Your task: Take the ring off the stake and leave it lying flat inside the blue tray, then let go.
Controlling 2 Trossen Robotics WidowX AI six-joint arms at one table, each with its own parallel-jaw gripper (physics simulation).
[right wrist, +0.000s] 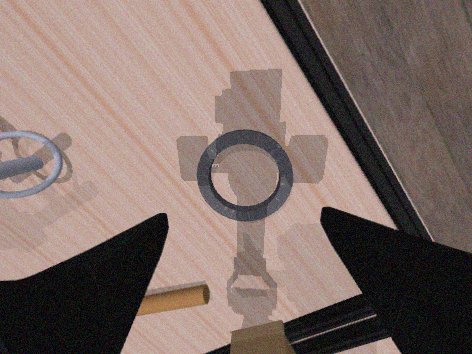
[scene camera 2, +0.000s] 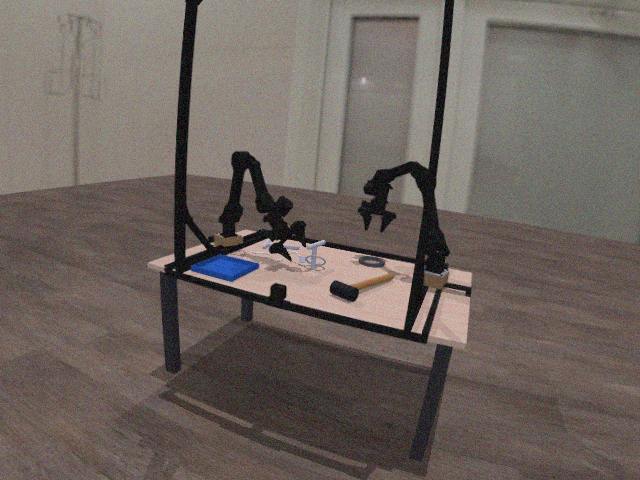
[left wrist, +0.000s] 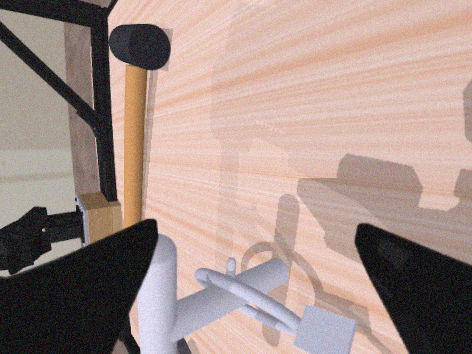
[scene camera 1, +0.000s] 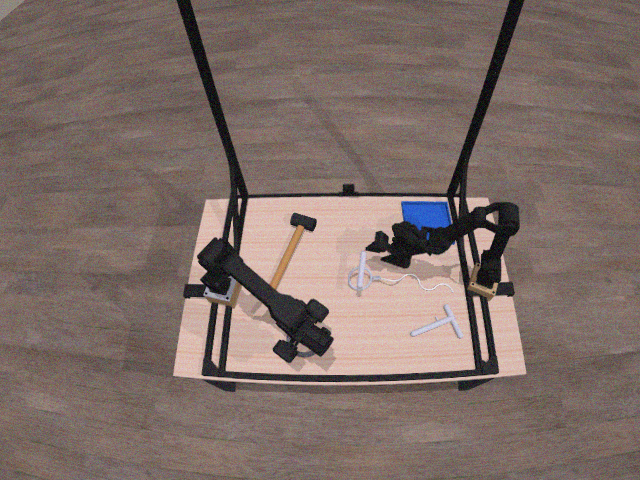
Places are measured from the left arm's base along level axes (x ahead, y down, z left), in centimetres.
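Where they show: left gripper, fingertip midpoint: (scene camera 2: 298, 254) (left wrist: 257, 231) (scene camera 1: 373, 254); right gripper, fingertip midpoint: (right wrist: 245, 217) (scene camera 2: 373, 231); left arm's base, link origin: (scene camera 2: 228, 235) (scene camera 1: 485, 278); right arm's base, link origin: (scene camera 2: 434, 270) (left wrist: 81, 223) (scene camera 1: 220, 285).
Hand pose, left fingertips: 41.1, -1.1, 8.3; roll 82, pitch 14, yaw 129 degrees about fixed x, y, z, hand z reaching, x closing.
Each offset is from my left fingertips to the centre of the thing, as dx, dy, dz. "spot": to the spot under its first point.
A pale T-shaped stake @[+1.1, +4.3, +8.5] (scene camera 1: 362, 264) (scene camera 2: 313, 258) (left wrist: 157, 295) stands upright, crossbar on top. A thin pale ring @[-0.2, +3.8, +8.1] (scene camera 1: 349, 279) (scene camera 2: 325, 261) (left wrist: 265, 302) (right wrist: 61, 162) circles its post above the table; it has a square tab @[spot: -3.9, +4.3, +5.6] (left wrist: 325, 330). The blue tray @[-13.7, +5.7, -25.4] (scene camera 1: 426, 210) (scene camera 2: 222, 266) lies near the table edge, partly behind my left arm in scene camera 1. My left gripper (scene camera 1: 375, 254) (scene camera 2: 297, 251) (left wrist: 257, 231) is open and empty near the stake's top; crossbar and ring show between or below its fingers. My right gripper (scene camera 2: 374, 229) (right wrist: 245, 217) is open and empty, high above the table.
A dark ring @[+9.0, +6.0, +36.4] (scene camera 2: 371, 261) (right wrist: 204, 175) lies beneath my right gripper. A hammer @[+29.1, +4.8, +9.8] (scene camera 1: 287, 257) (scene camera 2: 343, 290) (left wrist: 135, 150) lies on the table. A white cord @[spot: -14.1, +6.2, -0.9] (scene camera 1: 408, 276) trails from the tab. Another pale T-shaped piece @[spot: -34.6, +5.0, +9.9] (scene camera 1: 452, 320) lies on the table.
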